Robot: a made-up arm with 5 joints. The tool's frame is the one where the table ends. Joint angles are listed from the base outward.
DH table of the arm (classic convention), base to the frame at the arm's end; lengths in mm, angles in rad. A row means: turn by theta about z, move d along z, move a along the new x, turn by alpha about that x. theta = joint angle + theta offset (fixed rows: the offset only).
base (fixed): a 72.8  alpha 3.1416  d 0  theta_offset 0.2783
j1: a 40  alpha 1.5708  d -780  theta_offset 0.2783
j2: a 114.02  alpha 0  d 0  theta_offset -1.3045
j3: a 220.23  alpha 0  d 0  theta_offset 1.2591
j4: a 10  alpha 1.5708  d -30  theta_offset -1.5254
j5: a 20  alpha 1.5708  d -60  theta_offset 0
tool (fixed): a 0  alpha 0  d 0  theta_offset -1.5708
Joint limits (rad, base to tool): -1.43..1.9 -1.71..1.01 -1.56..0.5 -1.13..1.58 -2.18..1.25
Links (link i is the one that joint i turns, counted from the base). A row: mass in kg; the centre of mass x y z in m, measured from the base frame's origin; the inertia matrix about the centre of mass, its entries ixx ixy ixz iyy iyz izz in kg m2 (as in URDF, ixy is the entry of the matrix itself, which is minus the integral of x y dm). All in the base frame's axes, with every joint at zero. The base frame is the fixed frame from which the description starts. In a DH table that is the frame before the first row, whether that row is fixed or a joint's. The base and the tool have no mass.
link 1: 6.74; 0.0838 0.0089 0.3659; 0.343 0 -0.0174 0.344 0.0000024 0.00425
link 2: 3.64; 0.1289 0.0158 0.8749; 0.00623 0 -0.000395 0.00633 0 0.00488
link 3: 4.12; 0.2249 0.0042 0.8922; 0.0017 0 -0.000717 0.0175 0 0.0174
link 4: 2.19; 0.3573 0.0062 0.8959; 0.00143 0 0 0.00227 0 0.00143
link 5: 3.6; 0.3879 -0.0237 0.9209; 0.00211 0 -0.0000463 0.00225 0 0.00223
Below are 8 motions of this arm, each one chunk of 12 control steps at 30 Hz.
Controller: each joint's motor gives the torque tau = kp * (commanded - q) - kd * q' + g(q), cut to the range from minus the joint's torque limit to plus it. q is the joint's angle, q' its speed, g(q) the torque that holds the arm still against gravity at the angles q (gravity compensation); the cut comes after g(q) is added. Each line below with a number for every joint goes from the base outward.
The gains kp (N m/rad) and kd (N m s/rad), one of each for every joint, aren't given. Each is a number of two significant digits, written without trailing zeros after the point. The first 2 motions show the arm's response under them.
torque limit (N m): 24 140 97 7.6 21
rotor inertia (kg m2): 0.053 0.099 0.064 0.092 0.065
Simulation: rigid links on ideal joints. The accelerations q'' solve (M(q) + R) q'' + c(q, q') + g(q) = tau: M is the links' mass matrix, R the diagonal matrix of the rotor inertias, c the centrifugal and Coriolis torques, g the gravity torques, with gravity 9.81 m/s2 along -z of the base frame. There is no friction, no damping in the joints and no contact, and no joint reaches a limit. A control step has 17 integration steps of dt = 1/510 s. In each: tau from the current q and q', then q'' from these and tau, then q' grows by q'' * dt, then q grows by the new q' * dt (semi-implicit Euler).
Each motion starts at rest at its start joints. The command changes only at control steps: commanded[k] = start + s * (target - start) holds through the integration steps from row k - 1 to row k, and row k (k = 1, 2, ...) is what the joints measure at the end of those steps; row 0 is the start. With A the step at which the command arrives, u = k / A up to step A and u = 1 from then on. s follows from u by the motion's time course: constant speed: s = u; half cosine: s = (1 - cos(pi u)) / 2; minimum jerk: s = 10 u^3 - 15 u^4 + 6 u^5; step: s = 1 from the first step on.
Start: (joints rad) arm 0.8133 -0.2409 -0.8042 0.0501 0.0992
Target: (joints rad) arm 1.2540 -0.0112 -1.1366 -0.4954 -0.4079
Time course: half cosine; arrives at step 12
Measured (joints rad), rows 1 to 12:
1: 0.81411 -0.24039 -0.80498 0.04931 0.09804
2: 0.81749 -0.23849 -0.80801 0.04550 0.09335
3: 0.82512 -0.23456 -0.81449 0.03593 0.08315
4: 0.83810 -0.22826 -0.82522 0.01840 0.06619
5: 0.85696 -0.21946 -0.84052 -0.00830 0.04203
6: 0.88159 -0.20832 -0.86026 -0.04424 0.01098
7: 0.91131 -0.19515 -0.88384 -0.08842 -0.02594
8: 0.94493 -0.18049 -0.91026 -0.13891 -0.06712
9: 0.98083 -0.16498 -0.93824 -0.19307 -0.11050
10: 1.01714 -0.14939 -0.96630 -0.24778 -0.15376
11: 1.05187 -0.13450 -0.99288 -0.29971 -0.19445
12: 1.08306 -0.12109 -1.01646 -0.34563 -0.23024
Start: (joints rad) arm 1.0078 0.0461 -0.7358 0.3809 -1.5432
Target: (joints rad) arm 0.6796 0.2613 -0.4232 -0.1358 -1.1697
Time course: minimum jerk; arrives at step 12
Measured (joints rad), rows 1 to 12:
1: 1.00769 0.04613 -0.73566 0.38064 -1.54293
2: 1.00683 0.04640 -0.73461 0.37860 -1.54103
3: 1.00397 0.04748 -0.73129 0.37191 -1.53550
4: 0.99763 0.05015 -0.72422 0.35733 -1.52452
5: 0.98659 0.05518 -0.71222 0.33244 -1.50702
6: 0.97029 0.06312 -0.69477 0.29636 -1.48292
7: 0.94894 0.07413 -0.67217 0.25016 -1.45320
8: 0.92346 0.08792 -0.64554 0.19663 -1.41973
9: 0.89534 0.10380 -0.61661 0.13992 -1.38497
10: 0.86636 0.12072 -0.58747 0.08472 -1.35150
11: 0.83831 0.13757 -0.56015 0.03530 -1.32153
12: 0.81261 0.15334 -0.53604 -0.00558 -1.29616
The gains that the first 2 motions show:
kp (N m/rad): 91 170 130 21 41
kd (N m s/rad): 19 48 25 3.1 7.7
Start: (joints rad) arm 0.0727 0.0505 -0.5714 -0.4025 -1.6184
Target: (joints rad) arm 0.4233 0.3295 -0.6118 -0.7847 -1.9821
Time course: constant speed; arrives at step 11
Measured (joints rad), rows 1 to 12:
1: 0.07484 0.05258 -0.57280 -0.40589 -1.62299
2: 0.08078 0.05714 -0.57475 -0.41520 -1.63244
3: 0.09065 0.06406 -0.57695 -0.43025 -1.64588
4: 0.10406 0.07313 -0.57929 -0.45008 -1.66264
5: 0.12053 0.08412 -0.58175 -0.47368 -1.68214
6: 0.13956 0.09681 -0.58431 -0.50013 -1.70392
7: 0.16072 0.11101 -0.58695 -0.52871 -1.72761
8: 0.18366 0.12653 -0.58967 -0.55888 -1.75287
9: 0.20807 0.14324 -0.59247 -0.59021 -1.77945
10: 0.23370 0.16098 -0.59533 -0.62240 -1.80712
11: 0.26035 0.17964 -0.59826 -0.65521 -1.83571
12: 0.28597 0.19702 -0.59985 -0.68510 -1.86042

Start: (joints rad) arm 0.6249 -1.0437 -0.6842 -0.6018 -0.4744
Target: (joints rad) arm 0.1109 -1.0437 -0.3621 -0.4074 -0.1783
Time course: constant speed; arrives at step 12
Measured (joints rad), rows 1 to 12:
1: 0.61971 -1.04471 -0.68129 -0.60059 -0.47085
2: 0.60887 -1.04593 -0.67492 -0.59700 -0.46367
3: 0.59312 -1.04700 -0.66525 -0.59080 -0.45353
4: 0.57316 -1.04782 -0.65266 -0.58221 -0.44096
5: 0.54963 -1.04839 -0.63758 -0.57164 -0.42638
6: 0.52307 -1.04874 -0.62044 -0.55951 -0.41012
7: 0.49395 -1.04891 -0.60156 -0.54619 -0.39247
8: 0.46269 -1.04895 -0.58127 -0.53199 -0.37366
9: 0.42962 -1.04889 -0.55981 -0.51716 -0.35388
10: 0.39504 -1.04874 -0.53738 -0.50188 -0.33329
11: 0.35918 -1.04855 -0.51416 -0.48628 -0.31203
12: 0.32226 -1.04831 -0.49028 -0.47046 -0.29021

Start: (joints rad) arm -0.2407 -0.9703 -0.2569 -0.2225 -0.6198
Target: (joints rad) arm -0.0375 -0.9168 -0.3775 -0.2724 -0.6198
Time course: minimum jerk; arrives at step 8
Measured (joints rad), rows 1 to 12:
1: -0.24026 -0.97016 -0.25713 -0.22255 -0.61981
2: -0.23742 -0.96930 -0.25866 -0.22293 -0.61989
3: -0.23003 -0.96723 -0.26279 -0.22421 -0.62003
4: -0.21706 -0.96385 -0.27031 -0.22695 -0.62020
5: -0.19918 -0.95952 -0.28101 -0.23141 -0.62034
6: -0.17858 -0.95487 -0.29372 -0.23733 -0.62038
7: -0.15813 -0.95061 -0.30670 -0.24398 -0.62031
8: -0.14002 -0.94710 -0.31848 -0.25046 -0.62015
9: -0.12455 -0.94414 -0.32858 -0.25610 -0.61998
10: -0.11139 -0.94152 -0.33706 -0.26067 -0.61984
11: -0.10022 -0.93915 -0.34412 -0.26417 -0.61973
12: -0.09075 -0.93698 -0.34995 -0.26678 -0.61965

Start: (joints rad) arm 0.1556 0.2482 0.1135 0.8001 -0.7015
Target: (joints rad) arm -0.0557 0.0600 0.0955 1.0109 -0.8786
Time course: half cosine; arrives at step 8
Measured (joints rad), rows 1 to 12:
1: 0.15518 0.24762 0.11366 0.80088 -0.70243
2: 0.15312 0.24526 0.11404 0.80448 -0.70605
3: 0.14793 0.24011 0.11436 0.81305 -0.71363
4: 0.13846 0.23168 0.11430 0.82773 -0.72551
5: 0.12436 0.22011 0.11360 0.84821 -0.74110
6: 0.10617 0.20615 0.11217 0.87290 -0.75905
7: 0.08532 0.19103 0.11004 0.89918 -0.77750
8: 0.06387 0.17625 0.10742 0.92393 -0.79435
9: 0.04378 0.16279 0.10477 0.94480 -0.80856
10: 0.02608 0.15080 0.10248 0.96125 -0.82037
11: 0.01103 0.14018 0.10063 0.97381 -0.83018
12: -0.00151 0.13079 0.09915 0.98325 -0.83834

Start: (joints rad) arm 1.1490 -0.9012 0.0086 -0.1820 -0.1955
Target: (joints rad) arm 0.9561 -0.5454 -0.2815 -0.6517 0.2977
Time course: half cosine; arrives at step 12
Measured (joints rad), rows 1 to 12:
1: 1.14859 -0.90057 0.00784 -0.18274 -0.19437
2: 1.14696 -0.89811 0.00494 -0.18621 -0.18982
3: 1.14340 -0.89283 -0.00115 -0.19481 -0.17992
4: 1.13748 -0.88410 -0.01110 -0.21041 -0.16347
5: 1.12902 -0.87159 -0.02511 -0.23395 -0.14001
6: 1.11811 -0.85539 -0.04299 -0.26543 -0.10986
7: 1.10508 -0.83588 -0.06415 -0.30390 -0.07399
8: 1.09047 -0.81377 -0.08765 -0.34763 -0.03396
9: 1.07498 -0.78999 -0.11230 -0.39431 0.00824
10: 1.05938 -0.76566 -0.13677 -0.44122 0.05035
11: 1.04453 -0.74197 -0.15964 -0.48551 0.09001
12: 1.03124 -0.72011 -0.17958 -0.52443 0.12494

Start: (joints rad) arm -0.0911 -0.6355 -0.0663 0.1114 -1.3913
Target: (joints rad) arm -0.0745 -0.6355 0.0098 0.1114 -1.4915
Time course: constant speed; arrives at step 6
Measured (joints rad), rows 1 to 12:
1: -0.09074 -0.63587 -0.06490 0.11119 -1.39351
2: -0.08998 -0.63628 -0.06181 0.11085 -1.39815
3: -0.08891 -0.63661 -0.05713 0.11052 -1.40484
4: -0.08758 -0.63686 -0.05107 0.11028 -1.41322
5: -0.08605 -0.63701 -0.04386 0.11014 -1.42303
6: -0.08434 -0.63708 -0.03568 0.11009 -1.43401
7: -0.08283 -0.63674 -0.02809 0.11032 -1.44375
8: -0.08159 -0.63632 -0.02156 0.11074 -1.45187
9: -0.08055 -0.63593 -0.01607 0.11117 -1.45862
10: -0.07966 -0.63562 -0.01151 0.11153 -1.46423
11: -0.07891 -0.63539 -0.00775 0.11178 -1.46888
12: -0.07826 -0.63522 -0.00464 0.11194 -1.47273

